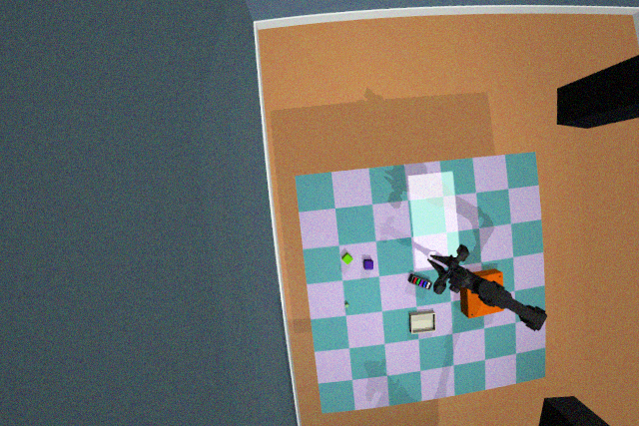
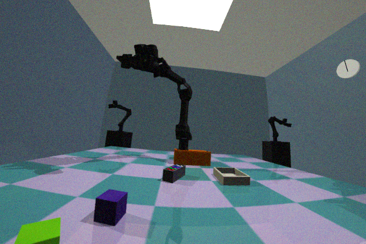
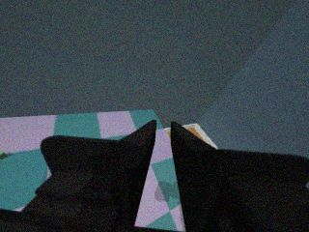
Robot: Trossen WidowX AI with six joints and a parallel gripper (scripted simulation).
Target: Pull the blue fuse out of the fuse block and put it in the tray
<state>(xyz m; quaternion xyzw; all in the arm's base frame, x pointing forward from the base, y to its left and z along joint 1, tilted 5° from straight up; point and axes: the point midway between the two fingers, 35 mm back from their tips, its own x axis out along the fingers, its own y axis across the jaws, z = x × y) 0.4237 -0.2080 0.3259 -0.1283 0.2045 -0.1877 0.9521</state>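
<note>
Now: gripper tip 40 cm above the blue fuse, 23 cm to the right of it and 16 cm past it. The rest, counted from my gripper tip: tray (44 cm to the left, 42 cm below, 18 cm behind).
</note>
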